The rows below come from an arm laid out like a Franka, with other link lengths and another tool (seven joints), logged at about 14 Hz.
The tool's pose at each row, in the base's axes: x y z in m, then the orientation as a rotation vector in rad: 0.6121, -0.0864, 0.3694, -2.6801, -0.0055, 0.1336; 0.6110, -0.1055, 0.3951, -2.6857, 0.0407, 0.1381; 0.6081, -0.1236, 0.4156, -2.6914, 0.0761, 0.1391; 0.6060, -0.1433, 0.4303, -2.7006, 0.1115, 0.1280; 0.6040, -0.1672, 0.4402, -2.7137, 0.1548, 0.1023; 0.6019, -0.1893, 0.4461, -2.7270, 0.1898, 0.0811; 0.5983, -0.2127, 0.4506, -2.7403, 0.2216, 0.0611; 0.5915, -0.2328, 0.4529, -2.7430, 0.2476, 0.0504; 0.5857, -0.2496, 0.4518, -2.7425, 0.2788, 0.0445; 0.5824, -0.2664, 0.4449, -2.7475, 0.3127, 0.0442; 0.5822, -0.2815, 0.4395, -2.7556, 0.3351, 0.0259; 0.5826, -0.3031, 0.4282, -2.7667, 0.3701, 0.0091; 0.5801, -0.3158, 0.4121, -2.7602, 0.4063, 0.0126; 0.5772, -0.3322, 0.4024, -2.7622, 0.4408, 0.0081
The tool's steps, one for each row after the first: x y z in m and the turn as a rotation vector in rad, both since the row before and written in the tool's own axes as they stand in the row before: -0.0040, 0.0058, -0.0313, -0.0044, 0.0046, 0.0336; -0.0049, 0.0075, -0.0260, -0.0051, 0.0053, 0.0253; -0.0031, 0.0116, -0.0215, -0.0082, 0.0140, 0.0233; -0.0017, 0.0177, -0.0189, -0.0117, 0.0257, 0.0265; -0.0006, 0.0179, -0.0144, -0.0127, 0.0211, 0.0212; -0.0011, 0.0200, -0.0133, -0.0132, 0.0197, 0.0190; -0.0039, 0.0186, -0.0098, -0.0034, 0.0114, 0.0166; -0.0028, 0.0167, -0.0053, -0.0012, 0.0086, 0.0210; 0.0004, 0.0185, 0.0000, -0.0077, 0.0056, 0.0232; 0.0034, 0.0157, -0.0005, -0.0084, 0.0167, 0.0126; 0.0060, 0.0235, 0.0028, -0.0131, 0.0177, 0.0211; 0.0016, 0.0176, 0.0107, 0.0018, 0.0019, 0.0260; 0.0023, 0.0188, 0.0034, -0.0059, 0.0083, 0.0229
